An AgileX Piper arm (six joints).
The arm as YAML. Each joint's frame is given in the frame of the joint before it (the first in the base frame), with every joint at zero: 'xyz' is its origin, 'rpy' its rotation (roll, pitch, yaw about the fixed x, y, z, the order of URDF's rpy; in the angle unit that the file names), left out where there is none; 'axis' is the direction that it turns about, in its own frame. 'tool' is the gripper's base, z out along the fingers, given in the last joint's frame.
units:
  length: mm
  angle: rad
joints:
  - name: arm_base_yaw
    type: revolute
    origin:
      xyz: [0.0, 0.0, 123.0]
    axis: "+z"
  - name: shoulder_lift
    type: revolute
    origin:
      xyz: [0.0, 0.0, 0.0]
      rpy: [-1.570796, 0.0, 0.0]
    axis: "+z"
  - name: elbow
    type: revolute
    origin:
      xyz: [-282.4, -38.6, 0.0]
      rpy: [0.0, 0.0, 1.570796]
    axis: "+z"
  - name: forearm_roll
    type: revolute
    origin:
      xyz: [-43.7, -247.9, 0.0]
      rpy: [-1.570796, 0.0, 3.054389]
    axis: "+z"
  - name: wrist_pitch
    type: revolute
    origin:
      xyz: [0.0, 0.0, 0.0]
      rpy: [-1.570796, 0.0, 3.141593]
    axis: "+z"
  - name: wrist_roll
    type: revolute
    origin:
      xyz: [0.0, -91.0, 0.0]
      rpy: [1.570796, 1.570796, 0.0]
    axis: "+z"
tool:
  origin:
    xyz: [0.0, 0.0, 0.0]
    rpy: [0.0, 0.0, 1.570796]
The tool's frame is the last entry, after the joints.
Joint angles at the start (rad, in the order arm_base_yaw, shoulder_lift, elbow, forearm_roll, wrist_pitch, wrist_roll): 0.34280, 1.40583, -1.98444, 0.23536, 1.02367, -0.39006
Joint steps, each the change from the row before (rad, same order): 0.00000, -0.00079, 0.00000, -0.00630, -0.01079, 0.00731; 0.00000, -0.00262, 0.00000, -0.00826, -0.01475, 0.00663; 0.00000, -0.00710, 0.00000, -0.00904, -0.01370, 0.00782; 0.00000, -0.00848, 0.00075, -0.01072, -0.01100, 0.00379; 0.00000, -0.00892, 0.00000, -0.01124, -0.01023, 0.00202; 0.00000, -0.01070, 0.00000, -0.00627, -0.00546, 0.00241; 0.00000, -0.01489, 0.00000, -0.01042, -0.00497, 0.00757; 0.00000, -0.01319, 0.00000, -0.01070, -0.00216, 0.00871; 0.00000, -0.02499, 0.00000, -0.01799, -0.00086, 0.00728; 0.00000, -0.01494, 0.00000, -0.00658, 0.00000, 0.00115; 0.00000, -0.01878, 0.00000, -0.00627, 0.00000, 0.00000; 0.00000, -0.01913, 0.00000, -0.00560, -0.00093, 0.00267; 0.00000, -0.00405, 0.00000, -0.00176, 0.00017, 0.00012; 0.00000, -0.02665, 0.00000, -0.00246, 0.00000, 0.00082
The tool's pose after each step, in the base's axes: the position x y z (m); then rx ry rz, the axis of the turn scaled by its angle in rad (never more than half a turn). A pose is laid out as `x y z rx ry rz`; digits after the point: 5 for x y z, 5 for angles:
0.23836 0.10368 0.55090 -0.68991 1.77658 0.24071
0.23808 0.10275 0.55272 -0.67632 1.76440 0.23468
0.23593 0.10112 0.55560 -0.66131 1.74912 0.22849
0.23326 0.09920 0.55838 -0.65097 1.73415 0.21781
0.23025 0.09714 0.56138 -0.64225 1.71801 0.20540
0.22616 0.09514 0.56443 -0.63502 1.70407 0.19919
0.22041 0.09222 0.56837 -0.62253 1.68857 0.19181
0.21525 0.08953 0.57157 -0.61067 1.67755 0.18524
0.20521 0.08455 0.57717 -0.59710 1.65623 0.16914
0.19901 0.08182 0.58038 -0.59190 1.64261 0.16208
0.19108 0.07850 0.58430 -0.58653 1.62491 0.15446
0.18292 0.07515 0.58821 -0.57850 1.60682 0.14961
0.18120 0.07440 0.58898 -0.57724 1.60323 0.14761
0.16951 0.07004 0.59401 -0.56923 1.57797 0.14482

